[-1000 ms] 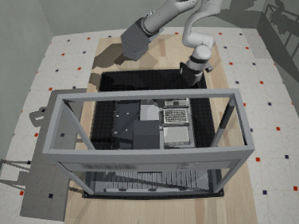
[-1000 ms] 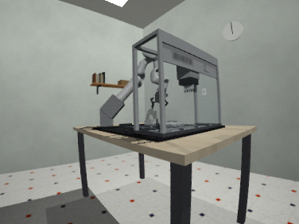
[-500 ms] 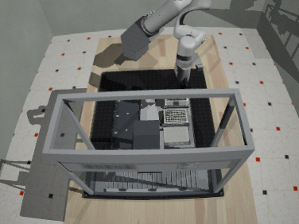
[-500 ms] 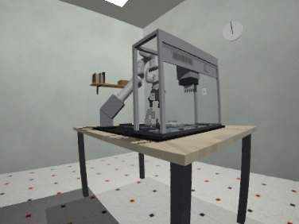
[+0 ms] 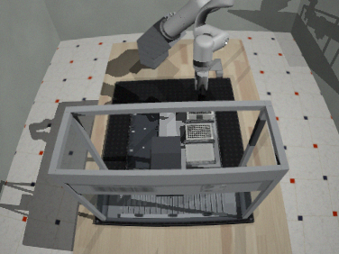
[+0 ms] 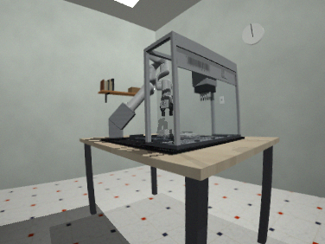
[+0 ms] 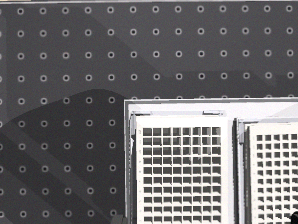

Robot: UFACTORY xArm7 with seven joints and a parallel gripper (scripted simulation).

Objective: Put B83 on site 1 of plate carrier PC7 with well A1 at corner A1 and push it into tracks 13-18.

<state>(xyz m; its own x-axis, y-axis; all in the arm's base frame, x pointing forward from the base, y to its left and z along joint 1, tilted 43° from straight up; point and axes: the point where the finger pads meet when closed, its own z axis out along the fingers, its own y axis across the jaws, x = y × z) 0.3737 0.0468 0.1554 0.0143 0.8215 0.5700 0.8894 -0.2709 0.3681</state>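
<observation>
Right now my hand is 170 mm above the nest S1. Also, from my hand: 96-well plate B38: 120 mm ahead, 10 mm to the right, 150 mm below; black perforated deck: 140 mm ahead, 100 mm to the right, 170 mm below; plate carrier PC7: 120 mm ahead, 270 mm to the right, 160 mm below.
</observation>
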